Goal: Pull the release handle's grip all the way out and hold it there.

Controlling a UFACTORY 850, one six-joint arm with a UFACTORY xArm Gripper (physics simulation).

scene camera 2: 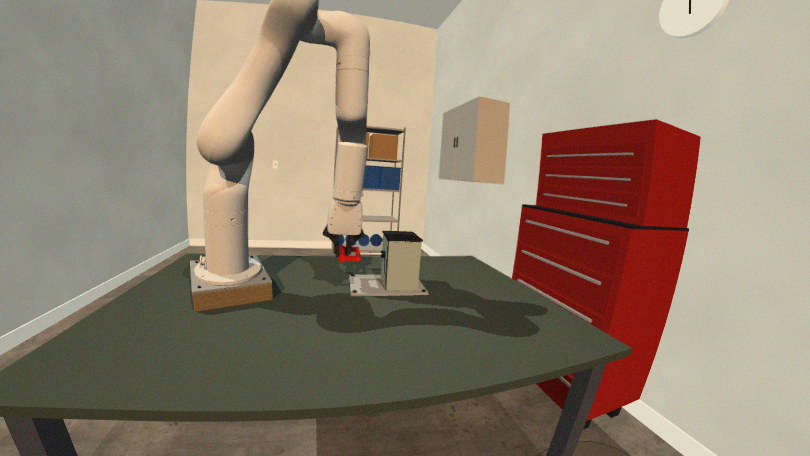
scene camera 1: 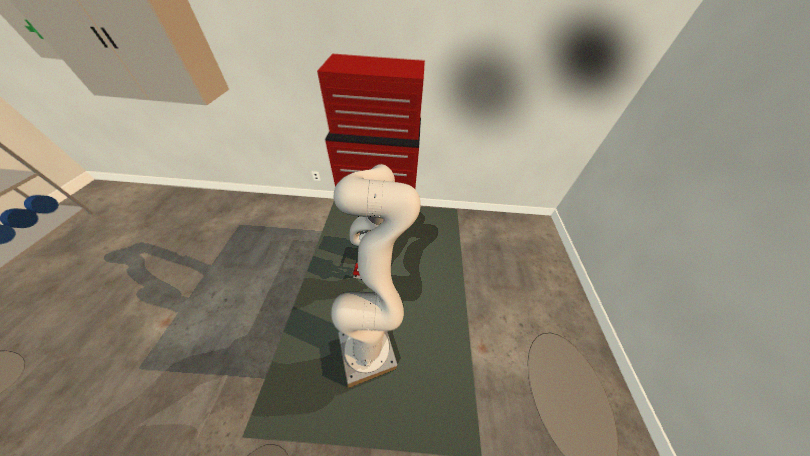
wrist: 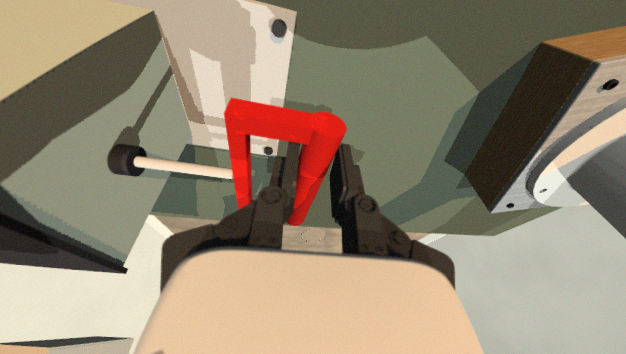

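Observation:
A pale base plate [wrist: 214,58] can be seen, and so can the gripper [wrist: 316,157].

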